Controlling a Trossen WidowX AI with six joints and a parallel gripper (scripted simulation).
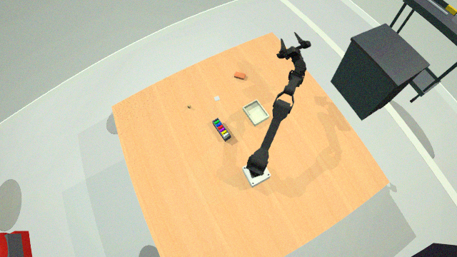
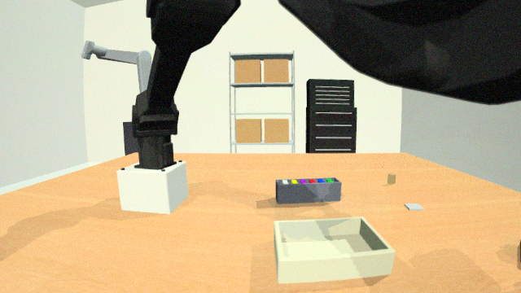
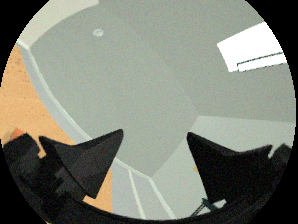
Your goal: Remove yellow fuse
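My gripper tip is 290 mm past the yellow fuse, 470 mm to the right of it and 310 mm above it. From my gripper tip the other things lie so: orange brick (60 mm ahead, 260 mm to the left, 330 mm below); small orange piece (280 mm behind, 120 mm to the left, 330 mm below); cream tray (230 mm behind, 260 mm to the left, 330 mm below).
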